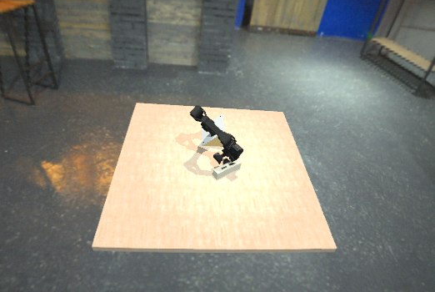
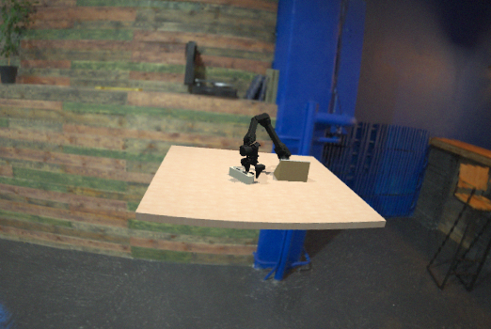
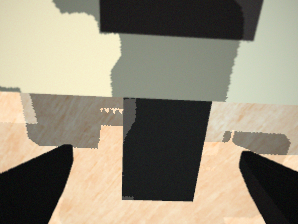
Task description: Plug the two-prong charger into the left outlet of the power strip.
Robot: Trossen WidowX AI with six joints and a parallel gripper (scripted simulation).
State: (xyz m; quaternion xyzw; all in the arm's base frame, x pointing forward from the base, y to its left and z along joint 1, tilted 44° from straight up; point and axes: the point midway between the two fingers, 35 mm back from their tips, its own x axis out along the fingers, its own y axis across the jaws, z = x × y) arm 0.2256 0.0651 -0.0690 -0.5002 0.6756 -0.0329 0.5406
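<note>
Right now the black two-prong charger is 3 cm ahead of my gripper tip, 2 cm to the left of it and 1 cm above it.
</note>
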